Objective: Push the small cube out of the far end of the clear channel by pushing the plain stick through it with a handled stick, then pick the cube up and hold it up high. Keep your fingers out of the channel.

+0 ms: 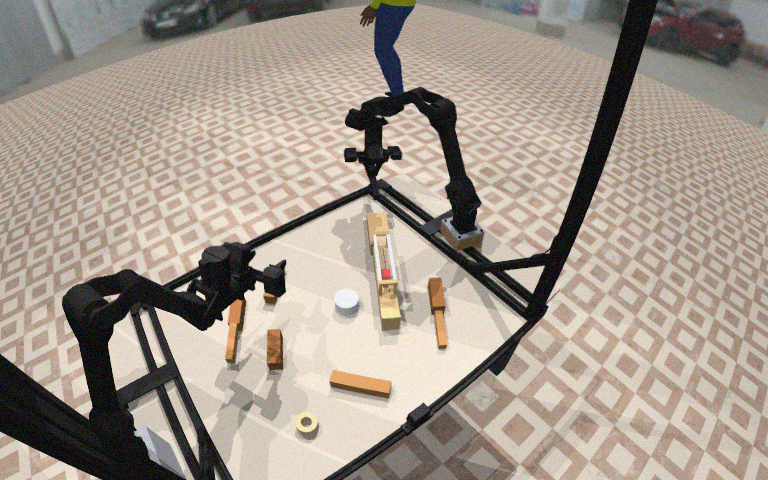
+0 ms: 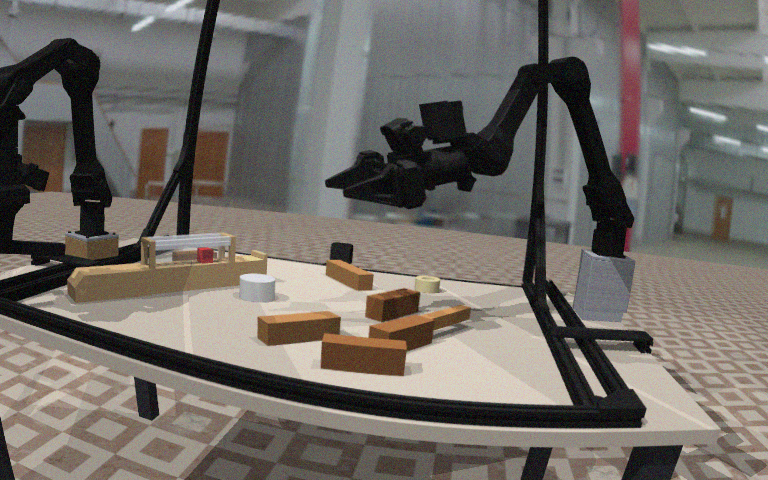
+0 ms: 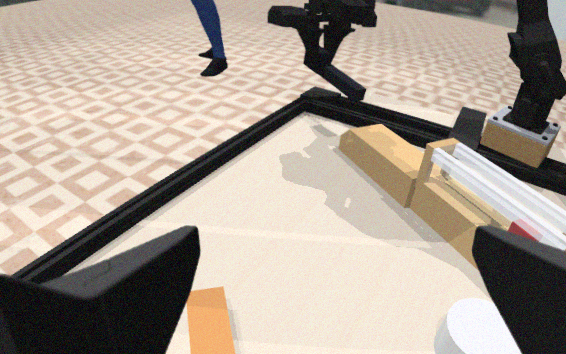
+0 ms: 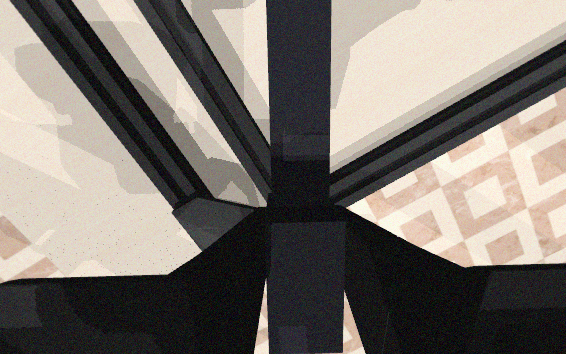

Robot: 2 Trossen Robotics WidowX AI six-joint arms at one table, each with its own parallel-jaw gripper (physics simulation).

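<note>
The clear channel (image 1: 383, 259) (image 2: 192, 241) sits on a long wooden base (image 1: 390, 311) (image 3: 383, 158) in the middle of the table. The small red cube (image 1: 386, 273) (image 2: 205, 254) lies inside it, with the plain stick (image 1: 385, 256) (image 2: 184, 255) behind it. My right gripper (image 1: 374, 172) (image 3: 320, 67) hangs above the far table corner, shut on a black stick (image 1: 375, 187) (image 3: 336, 77) (image 4: 299, 88) that points down at the frame. My left gripper (image 1: 274, 281) (image 2: 346, 183) is open and empty, held above the left side of the table.
Wooden handled sticks (image 1: 437, 310) (image 1: 234, 328) (image 2: 422, 326) lie right and left of the channel. Wooden blocks (image 1: 274, 349) (image 1: 360, 383) (image 2: 364, 353) (image 2: 298, 328), a white cylinder (image 1: 347, 301) (image 2: 257, 287) and a yellow ring (image 1: 307, 422) (image 2: 427, 284) lie about. A black frame (image 1: 306, 216) rims the table. A person (image 1: 389, 43) walks behind.
</note>
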